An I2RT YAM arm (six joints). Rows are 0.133 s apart.
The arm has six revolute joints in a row. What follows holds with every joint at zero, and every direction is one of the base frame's. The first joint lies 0.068 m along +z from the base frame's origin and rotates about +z. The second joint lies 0.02 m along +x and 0.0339 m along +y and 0.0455 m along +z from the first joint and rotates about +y. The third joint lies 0.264 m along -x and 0.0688 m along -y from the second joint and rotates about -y. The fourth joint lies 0.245 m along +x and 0.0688 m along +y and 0.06 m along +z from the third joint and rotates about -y. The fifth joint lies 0.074 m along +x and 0.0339 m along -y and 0.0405 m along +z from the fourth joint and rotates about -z. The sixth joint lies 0.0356 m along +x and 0.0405 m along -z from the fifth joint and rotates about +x. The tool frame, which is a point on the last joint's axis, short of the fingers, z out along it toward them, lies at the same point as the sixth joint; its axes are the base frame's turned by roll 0, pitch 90 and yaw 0 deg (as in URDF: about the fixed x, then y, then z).
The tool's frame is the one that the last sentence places.
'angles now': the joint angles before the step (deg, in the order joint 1, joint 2, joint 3, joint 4, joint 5, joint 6). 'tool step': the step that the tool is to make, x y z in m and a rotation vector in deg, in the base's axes. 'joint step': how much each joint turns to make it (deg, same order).
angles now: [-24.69, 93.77, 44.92, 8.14, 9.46, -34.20]
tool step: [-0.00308, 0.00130, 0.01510, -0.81, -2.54, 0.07]
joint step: [-0.05, -2.97, -0.04, -0.31, -0.30, 0.18]
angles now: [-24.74, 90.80, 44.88, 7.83, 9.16, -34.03]
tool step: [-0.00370, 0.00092, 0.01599, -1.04, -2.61, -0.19]
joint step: [-0.13, -3.03, 0.12, -0.37, -0.04, 0.16]
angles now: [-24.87, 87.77, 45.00, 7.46, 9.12, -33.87]
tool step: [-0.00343, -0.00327, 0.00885, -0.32, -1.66, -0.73]
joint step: [-0.83, -1.51, 0.22, -0.14, -0.32, 0.29]
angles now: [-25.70, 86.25, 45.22, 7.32, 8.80, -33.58]
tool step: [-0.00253, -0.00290, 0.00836, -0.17, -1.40, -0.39]
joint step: [-0.73, -1.24, 0.47, -0.41, -0.54, 0.20]
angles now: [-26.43, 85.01, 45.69, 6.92, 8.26, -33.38]
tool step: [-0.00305, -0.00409, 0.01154, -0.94, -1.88, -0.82]
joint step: [-0.92, -1.50, 0.69, -0.09, -0.09, -0.04]
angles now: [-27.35, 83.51, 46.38, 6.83, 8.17, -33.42]
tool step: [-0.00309, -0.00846, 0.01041, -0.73, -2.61, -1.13]
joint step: [-1.70, -0.82, 0.78, 1.00, -0.78, 0.24]
